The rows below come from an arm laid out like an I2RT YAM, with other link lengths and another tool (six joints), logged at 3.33 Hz.
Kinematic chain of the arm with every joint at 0, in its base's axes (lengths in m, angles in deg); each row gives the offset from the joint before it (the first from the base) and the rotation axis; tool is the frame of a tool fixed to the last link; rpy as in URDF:
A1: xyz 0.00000 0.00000 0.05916 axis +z
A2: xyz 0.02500 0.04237 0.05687 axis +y
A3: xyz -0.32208 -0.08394 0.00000 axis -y
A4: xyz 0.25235 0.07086 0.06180 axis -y
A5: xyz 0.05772 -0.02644 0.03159 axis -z
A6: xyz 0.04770 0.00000 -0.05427 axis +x
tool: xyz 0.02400 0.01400 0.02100 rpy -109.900 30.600 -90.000
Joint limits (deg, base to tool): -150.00..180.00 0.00..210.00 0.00..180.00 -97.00..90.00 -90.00..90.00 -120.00..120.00
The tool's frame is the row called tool.
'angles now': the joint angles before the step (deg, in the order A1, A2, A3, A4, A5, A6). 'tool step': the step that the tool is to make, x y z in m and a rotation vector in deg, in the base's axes. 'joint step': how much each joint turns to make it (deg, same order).
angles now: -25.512, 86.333, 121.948, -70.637, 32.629, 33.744
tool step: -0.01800, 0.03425, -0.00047, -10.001, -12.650, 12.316
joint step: 2.928, -13.865, -20.753, 26.785, -6.830, -8.662
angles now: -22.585, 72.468, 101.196, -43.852, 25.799, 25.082
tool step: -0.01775, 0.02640, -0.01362, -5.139, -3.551, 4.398
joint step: 4.617, -7.821, -11.232, 10.237, 0.939, -3.869
